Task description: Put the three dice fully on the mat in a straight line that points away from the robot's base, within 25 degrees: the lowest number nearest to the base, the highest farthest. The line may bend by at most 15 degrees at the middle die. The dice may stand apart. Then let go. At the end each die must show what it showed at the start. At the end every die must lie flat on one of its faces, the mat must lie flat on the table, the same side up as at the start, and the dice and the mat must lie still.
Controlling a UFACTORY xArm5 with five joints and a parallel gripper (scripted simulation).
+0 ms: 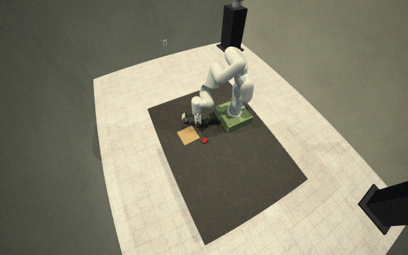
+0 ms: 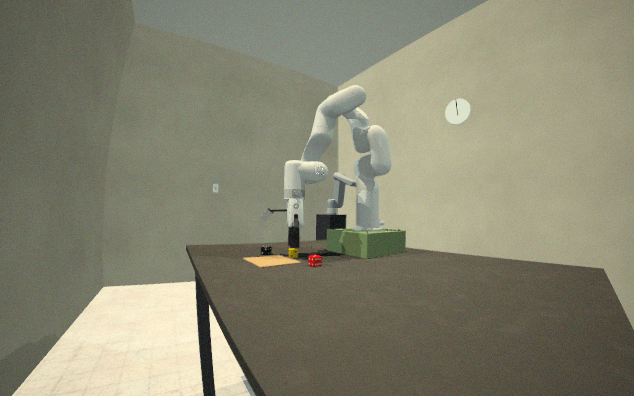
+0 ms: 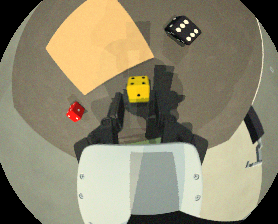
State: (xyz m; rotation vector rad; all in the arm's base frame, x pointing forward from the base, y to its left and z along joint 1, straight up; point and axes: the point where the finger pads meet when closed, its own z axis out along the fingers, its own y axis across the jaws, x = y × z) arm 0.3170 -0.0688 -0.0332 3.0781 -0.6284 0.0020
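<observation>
Right now my hand is 4 cm above the yellow die. From my hand the other things lie so: black die 9 cm to the right, 6 cm ahead, 4 cm below; tan mat 10 cm ahead, 5 cm below, 3 cm to the left; red die 15 cm to the left, 4 cm below, 2 cm ahead.
</observation>
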